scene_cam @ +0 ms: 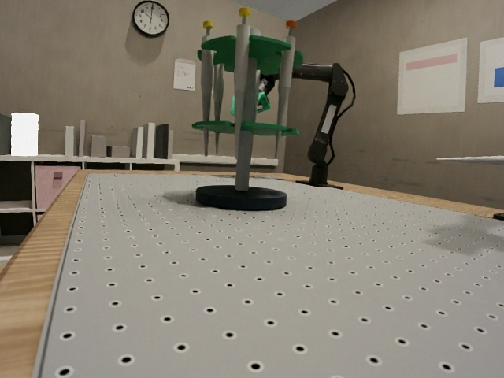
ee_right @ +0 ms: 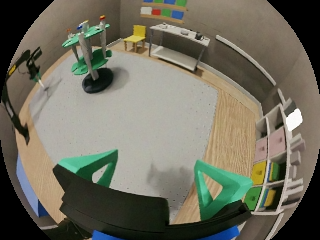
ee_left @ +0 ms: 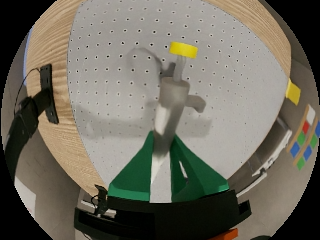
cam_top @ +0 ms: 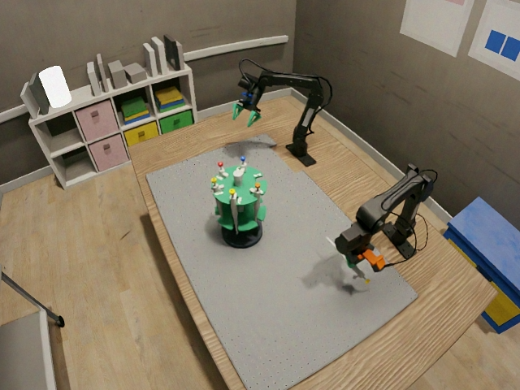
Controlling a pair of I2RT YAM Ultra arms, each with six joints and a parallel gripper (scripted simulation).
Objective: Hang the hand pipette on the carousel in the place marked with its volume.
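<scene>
The hand pipette is 1 cm ahead of my left hand, 2 cm to the right of it and 1 cm below it.
</scene>
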